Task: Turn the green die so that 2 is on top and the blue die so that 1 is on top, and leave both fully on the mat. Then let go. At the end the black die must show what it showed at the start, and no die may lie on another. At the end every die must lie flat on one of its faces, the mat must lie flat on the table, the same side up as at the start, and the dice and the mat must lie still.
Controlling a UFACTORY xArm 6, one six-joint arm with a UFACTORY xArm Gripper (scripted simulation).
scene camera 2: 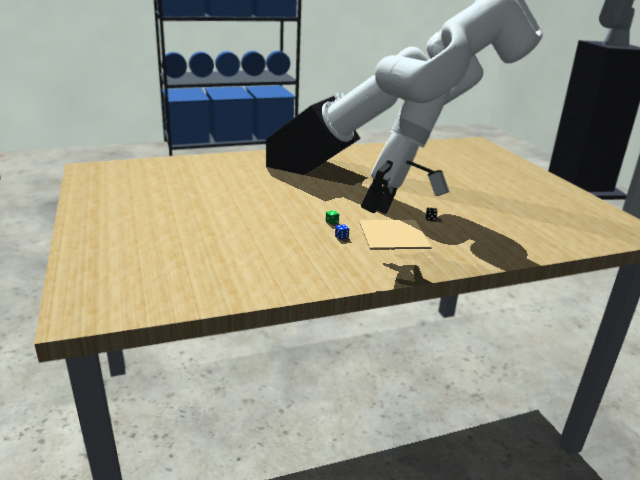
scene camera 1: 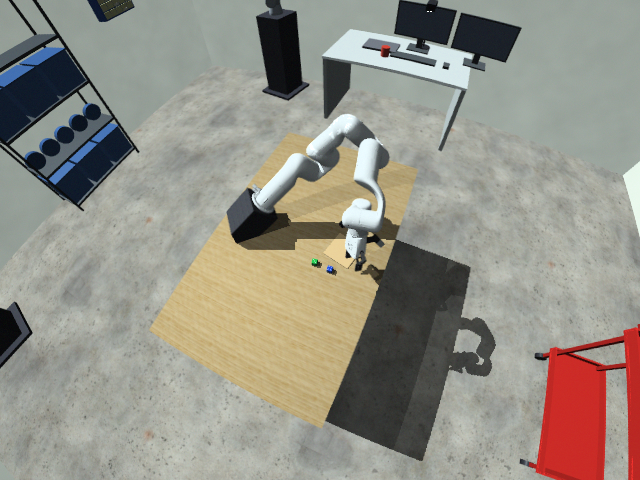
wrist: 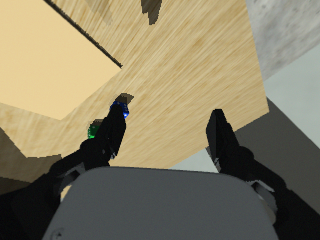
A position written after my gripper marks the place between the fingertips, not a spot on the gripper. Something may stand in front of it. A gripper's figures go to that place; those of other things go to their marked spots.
Scene:
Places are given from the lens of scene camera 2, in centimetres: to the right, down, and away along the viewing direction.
my gripper (scene camera 2: 373, 210): 11, -6, 115
tan mat (scene camera 2: 380, 234): 14, -1, 128

